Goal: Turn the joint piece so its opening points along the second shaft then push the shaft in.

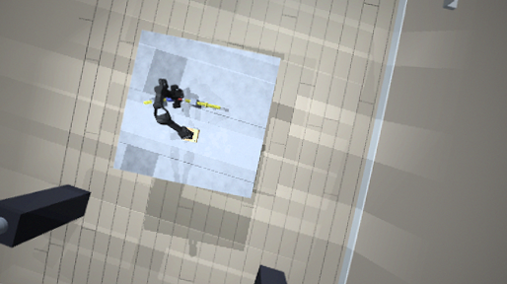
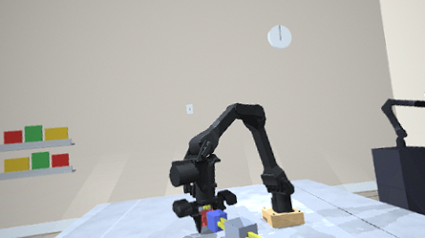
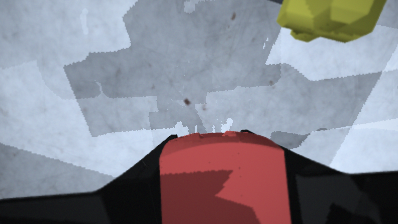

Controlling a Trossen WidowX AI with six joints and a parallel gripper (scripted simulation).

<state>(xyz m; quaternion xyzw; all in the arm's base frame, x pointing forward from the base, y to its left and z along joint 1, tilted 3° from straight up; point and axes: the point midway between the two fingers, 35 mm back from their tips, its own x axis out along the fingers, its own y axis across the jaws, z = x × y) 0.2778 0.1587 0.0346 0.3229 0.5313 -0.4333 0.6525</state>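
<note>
The red joint piece lies 40 mm above my gripper tip and 10 mm to the left of it.
</note>
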